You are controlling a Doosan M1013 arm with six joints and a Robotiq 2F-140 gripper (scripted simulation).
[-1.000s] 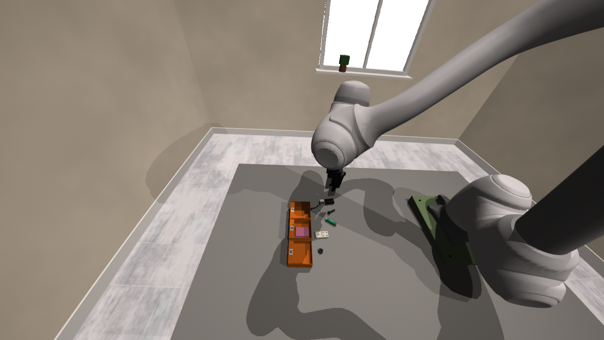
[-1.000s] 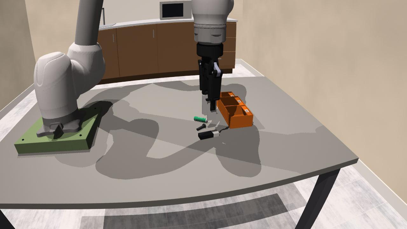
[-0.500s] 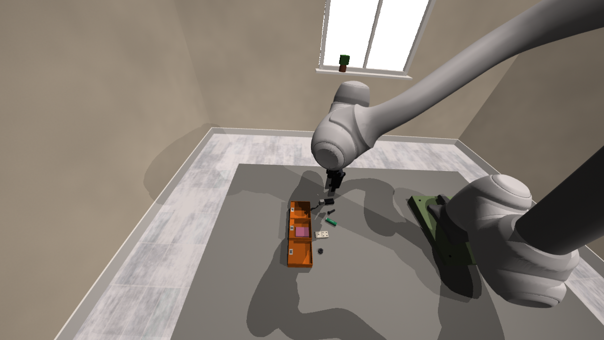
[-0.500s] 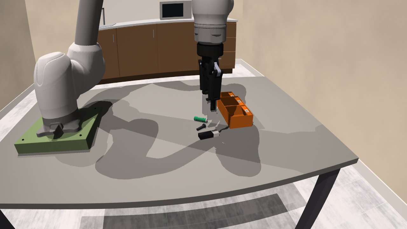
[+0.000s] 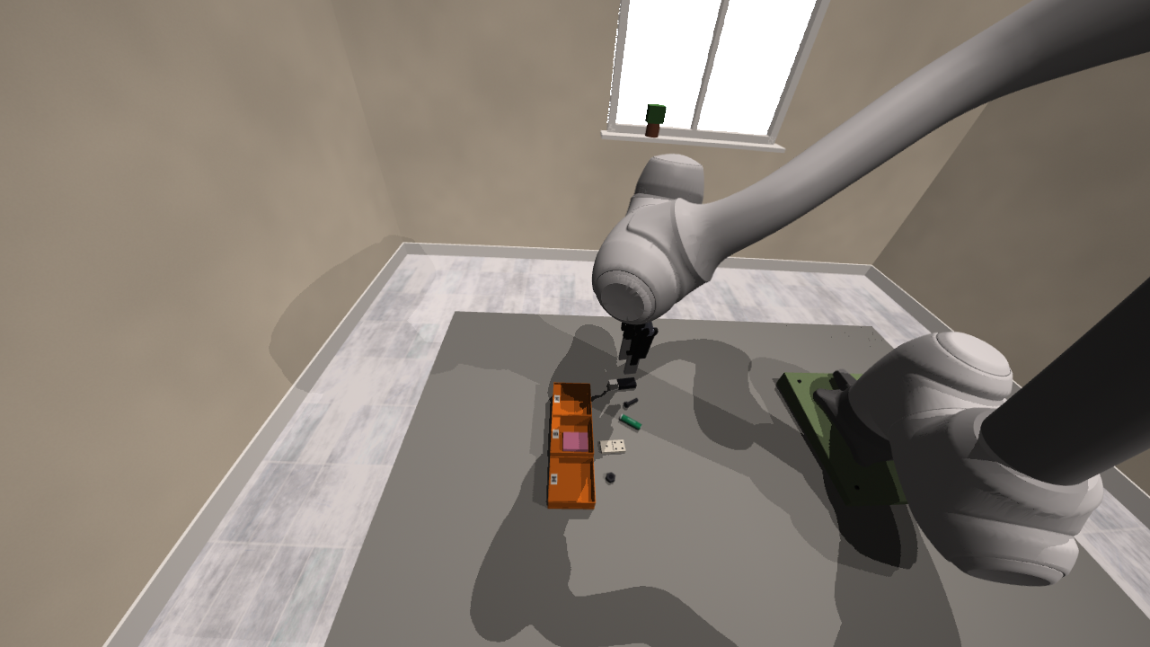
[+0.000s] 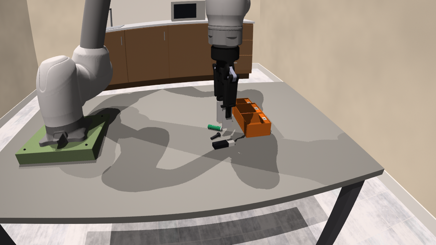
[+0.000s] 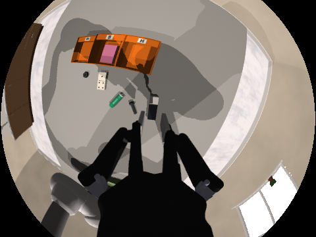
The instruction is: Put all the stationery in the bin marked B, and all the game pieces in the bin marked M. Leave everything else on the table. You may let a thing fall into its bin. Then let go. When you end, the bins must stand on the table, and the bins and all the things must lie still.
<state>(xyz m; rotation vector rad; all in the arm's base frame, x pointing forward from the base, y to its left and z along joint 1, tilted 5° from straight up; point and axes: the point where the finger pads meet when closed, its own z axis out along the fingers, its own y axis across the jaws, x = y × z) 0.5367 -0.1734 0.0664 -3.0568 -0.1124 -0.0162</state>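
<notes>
My gripper is now 100 mm above the black-and-white eraser and 10 mm short of it. Also, from my hand: green battery: 100 mm to the left, 100 mm below; then cream domino: 160 mm to the left, 100 mm below, 50 mm ahead; then black bolt: 100 mm below, 60 mm to the left, 10 mm behind.
</notes>
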